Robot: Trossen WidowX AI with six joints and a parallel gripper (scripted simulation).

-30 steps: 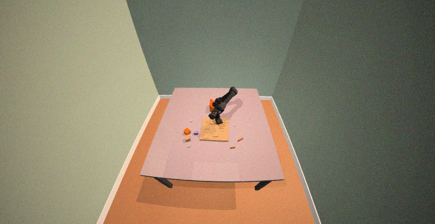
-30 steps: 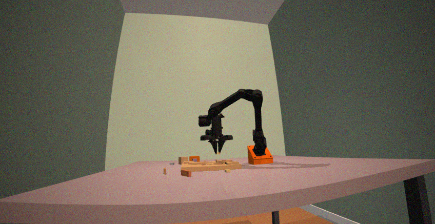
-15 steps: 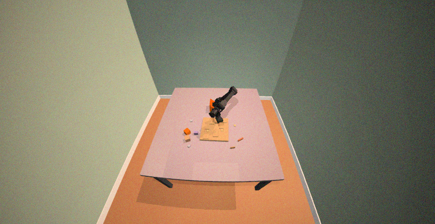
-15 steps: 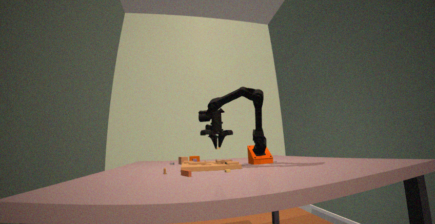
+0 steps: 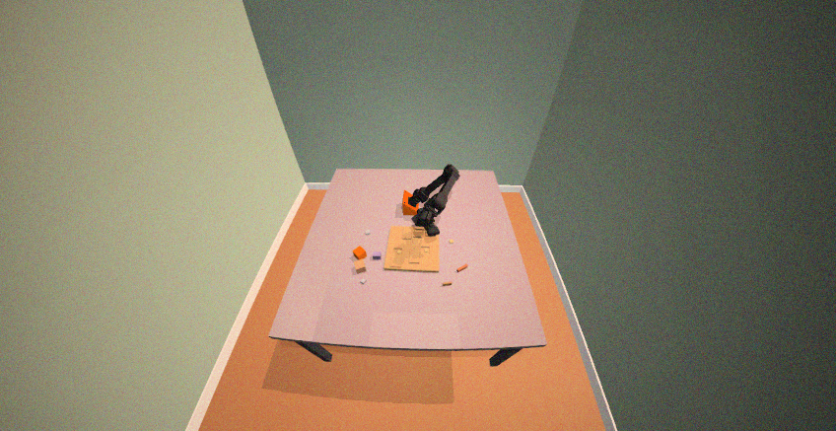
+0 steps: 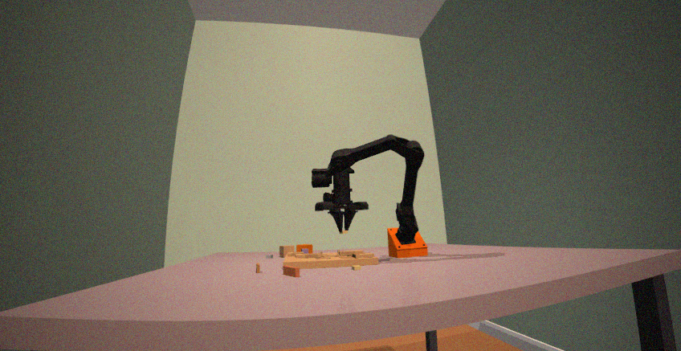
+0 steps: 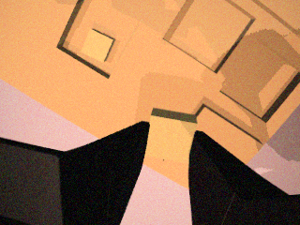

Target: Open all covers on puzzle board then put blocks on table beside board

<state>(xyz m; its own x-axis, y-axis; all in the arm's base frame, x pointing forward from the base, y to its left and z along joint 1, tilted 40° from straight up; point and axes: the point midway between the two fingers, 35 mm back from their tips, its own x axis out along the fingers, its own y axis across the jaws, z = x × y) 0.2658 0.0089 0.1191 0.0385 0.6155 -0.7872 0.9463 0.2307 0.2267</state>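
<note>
Right now the purple piece is 280 mm to the right of my gripper tip, 100 mm ahead of it and 90 mm below it. From my gripper tip the other things lie so: grey block (360 mm to the right, 100 mm below, 80 mm behind); brown peg (280 mm ahead, 100 mm below, 90 mm to the left); orange peg (190 mm to the left, 190 mm ahead, 100 mm below).
</note>
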